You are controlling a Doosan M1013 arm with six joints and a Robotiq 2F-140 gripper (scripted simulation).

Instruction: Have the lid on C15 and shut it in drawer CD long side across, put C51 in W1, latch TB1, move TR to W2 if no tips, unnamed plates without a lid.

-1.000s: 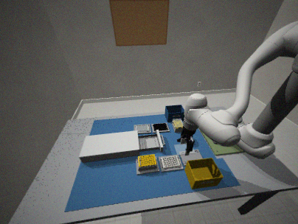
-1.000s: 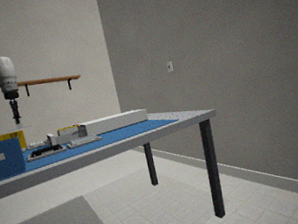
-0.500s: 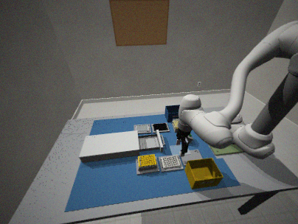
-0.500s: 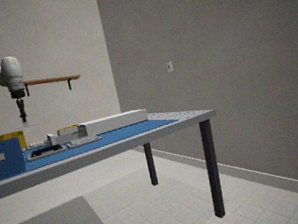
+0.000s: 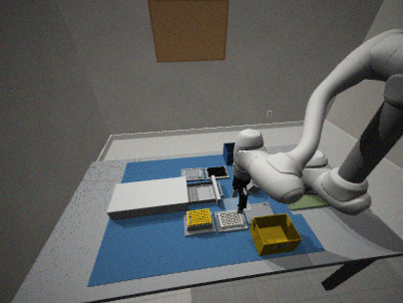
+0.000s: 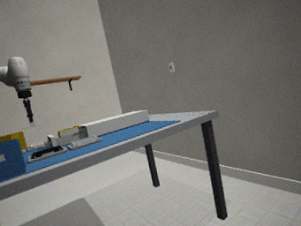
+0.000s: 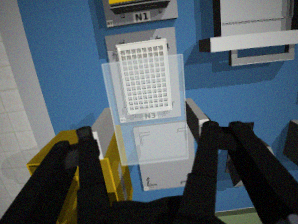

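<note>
My hand is 20 mm short of the white plate, 10 mm to the right of it and 150 mm above it. From my hand the other things lie so: plate lid: 20 mm below; then grey nest N3: 20 mm ahead, 10 mm to the left, 160 mm below; then N1 label: 120 mm ahead, 20 mm to the left, 150 mm below.
</note>
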